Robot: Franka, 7 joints.
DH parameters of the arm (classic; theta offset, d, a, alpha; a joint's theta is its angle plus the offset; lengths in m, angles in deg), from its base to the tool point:
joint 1: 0 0.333 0 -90
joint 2: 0 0 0 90
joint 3: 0 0.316 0.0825 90
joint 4: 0 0 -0.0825 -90
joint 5: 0 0.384 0 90
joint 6: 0 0 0.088 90
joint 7: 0 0.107 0 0
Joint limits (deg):
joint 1: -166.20..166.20
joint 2: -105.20..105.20
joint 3: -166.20..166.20
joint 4: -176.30..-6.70
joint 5: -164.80..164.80
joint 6: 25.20..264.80
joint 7: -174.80..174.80
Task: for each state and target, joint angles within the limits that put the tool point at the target. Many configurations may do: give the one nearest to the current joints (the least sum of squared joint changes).
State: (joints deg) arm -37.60 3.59 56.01 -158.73 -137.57 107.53 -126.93
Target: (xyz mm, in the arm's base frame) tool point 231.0 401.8 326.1
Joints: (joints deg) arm -9.65 -9.88 77.07 -149.78 -140.11 101.89 -126.93
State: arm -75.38 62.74 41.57 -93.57 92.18 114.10 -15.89
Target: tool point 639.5 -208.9 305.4
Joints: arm -69.83 52.61 55.44 -99.64 90.70 108.64 -15.89
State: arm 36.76 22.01 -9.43 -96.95 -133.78 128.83 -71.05
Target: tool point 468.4 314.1 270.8
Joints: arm 40.60 15.26 -5.82 -125.50 -133.18 135.14 -71.05
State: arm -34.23 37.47 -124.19 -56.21 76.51 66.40 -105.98
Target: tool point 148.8 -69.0 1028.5
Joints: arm -7.68 2.34 -102.91 -6.70 100.80 46.93 -105.98
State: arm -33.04 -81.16 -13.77 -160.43 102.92 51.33 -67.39
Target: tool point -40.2 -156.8 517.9
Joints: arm -52.87 -71.93 -65.56 -176.30 95.41 41.15 -67.39
